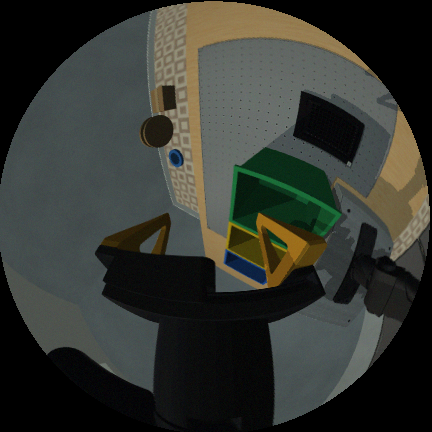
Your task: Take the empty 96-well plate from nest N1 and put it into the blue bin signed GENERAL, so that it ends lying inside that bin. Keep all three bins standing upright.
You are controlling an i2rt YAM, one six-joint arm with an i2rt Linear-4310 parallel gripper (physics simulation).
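Pixels of known places: gripper, between the fingertips: (213,217); arm's base, origin of its link: (357,265).
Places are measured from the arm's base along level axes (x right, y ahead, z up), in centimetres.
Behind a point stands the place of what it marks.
Observation:
My gripper (213,217) @(x 11.6, y 32.1, z 12.3 cm) is open, with nothing between its two orange fingers. The blue bin (245,268) @(x -25.8, y 29.4, z 0.7 cm) shows low between the fingers, beyond them and partly behind the right finger; no sign can be read on it. The yellow bin (245,244) @(x -12.3, y 32.0, z -1.0 cm) and the larger-looking green bin (280,159) @(x 12.4, y 28.7, z -8.1 cm) are in a row with it, and all three look upright. A dark, flat rectangular thing with a fine grid (329,126) @(x 22.6, y 18.7, z -12.5 cm) lies at the upper right, apart from the gripper. I cannot tell whether it is the 96-well plate, and no N1 label is readable.
A grey perforated board (230,100) @(x 25.8, y 43.5, z -14.9 cm) lies on the wooden table (220,22). A patterned strip (170,47) runs along the left, with a brown block (169,97), a dark round thing (159,131) and a blue ring (170,158) near it. Dark arm parts (382,292) stand at the right.

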